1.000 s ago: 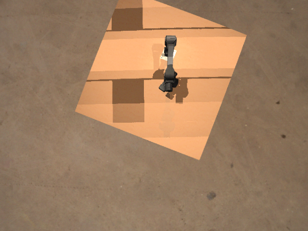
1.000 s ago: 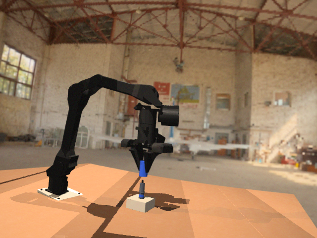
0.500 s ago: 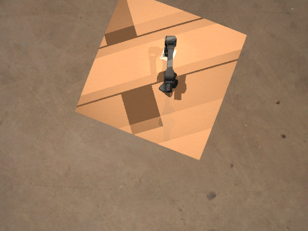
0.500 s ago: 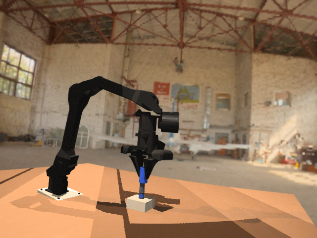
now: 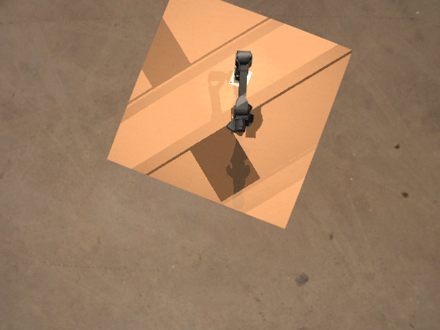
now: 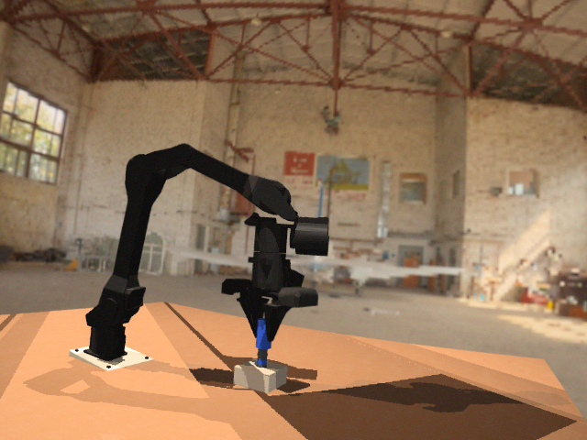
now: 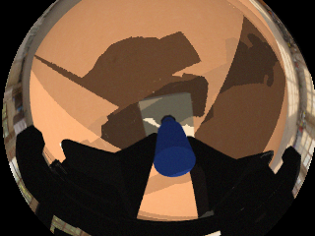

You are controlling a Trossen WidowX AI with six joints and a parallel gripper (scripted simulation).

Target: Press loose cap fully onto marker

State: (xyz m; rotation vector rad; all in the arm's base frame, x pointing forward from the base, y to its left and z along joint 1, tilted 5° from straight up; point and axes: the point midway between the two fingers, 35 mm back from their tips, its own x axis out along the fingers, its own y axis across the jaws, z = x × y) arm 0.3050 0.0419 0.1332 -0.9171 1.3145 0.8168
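The white holder block is 7 cm below my gripper tip. Round my gripper tip: blue marker cap (1 cm above).
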